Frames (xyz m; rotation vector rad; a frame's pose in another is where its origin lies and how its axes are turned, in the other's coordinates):
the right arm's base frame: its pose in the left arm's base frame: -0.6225 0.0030 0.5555 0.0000 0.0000 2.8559
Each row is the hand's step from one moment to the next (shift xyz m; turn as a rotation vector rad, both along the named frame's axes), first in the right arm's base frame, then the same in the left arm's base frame.
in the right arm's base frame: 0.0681 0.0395 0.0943 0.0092 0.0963 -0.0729
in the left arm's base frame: -0.0765 -0.0187 0.0943 -0.0360 -0.0898 -0.0729
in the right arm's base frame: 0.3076 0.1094 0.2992 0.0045 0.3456 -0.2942
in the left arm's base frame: -0.3260 -0.0183 0.2992 -0.1017 -0.3303 -0.2942
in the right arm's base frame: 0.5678 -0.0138 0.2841 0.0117 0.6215 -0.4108
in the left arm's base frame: -0.5409 0.1733 0.2841 -0.1864 -0.5930 -0.4108
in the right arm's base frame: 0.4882 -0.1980 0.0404 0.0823 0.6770 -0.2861
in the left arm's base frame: -0.4126 0.3276 0.0404 -0.2698 -0.6264 -0.2861
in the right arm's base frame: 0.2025 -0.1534 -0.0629 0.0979 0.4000 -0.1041
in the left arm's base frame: -0.1511 0.2043 -0.0629 -0.2067 -0.3562 -0.1041
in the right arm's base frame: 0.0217 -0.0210 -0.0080 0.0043 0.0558 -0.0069
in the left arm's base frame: -0.0149 0.0263 -0.0080 -0.0199 -0.0523 -0.0069
